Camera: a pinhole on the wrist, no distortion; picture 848 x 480 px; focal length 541.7 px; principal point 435.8 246.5 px. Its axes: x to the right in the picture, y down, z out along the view. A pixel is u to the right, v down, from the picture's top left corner.
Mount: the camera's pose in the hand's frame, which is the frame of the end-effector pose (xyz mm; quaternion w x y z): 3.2 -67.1 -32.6 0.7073 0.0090 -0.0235 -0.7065
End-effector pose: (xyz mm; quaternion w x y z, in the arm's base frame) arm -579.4 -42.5 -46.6 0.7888 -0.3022 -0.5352 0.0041
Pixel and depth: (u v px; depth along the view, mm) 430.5 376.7 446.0
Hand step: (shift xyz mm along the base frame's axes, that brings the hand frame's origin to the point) -332.3 183.2 203.4
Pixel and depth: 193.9 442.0 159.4
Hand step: -83.1 84.0 72.5
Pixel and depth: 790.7 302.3 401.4
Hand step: -408.8 -76.9 268.7
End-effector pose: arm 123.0 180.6 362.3 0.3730 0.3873 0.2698 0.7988
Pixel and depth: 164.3 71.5 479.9
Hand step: 359.0 -183.6 300.1
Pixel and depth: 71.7 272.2 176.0
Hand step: 93.1 -8.8 119.1
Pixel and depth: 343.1 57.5 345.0
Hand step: 306.8 -62.9 112.9
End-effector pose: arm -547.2 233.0 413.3 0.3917 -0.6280 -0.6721 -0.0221
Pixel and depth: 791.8 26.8 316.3
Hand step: -385.2 -24.8 -148.0
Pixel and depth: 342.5 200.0 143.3
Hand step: -90.1 35.8 -66.2
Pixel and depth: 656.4 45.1 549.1
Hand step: -517.5 21.0 -349.6
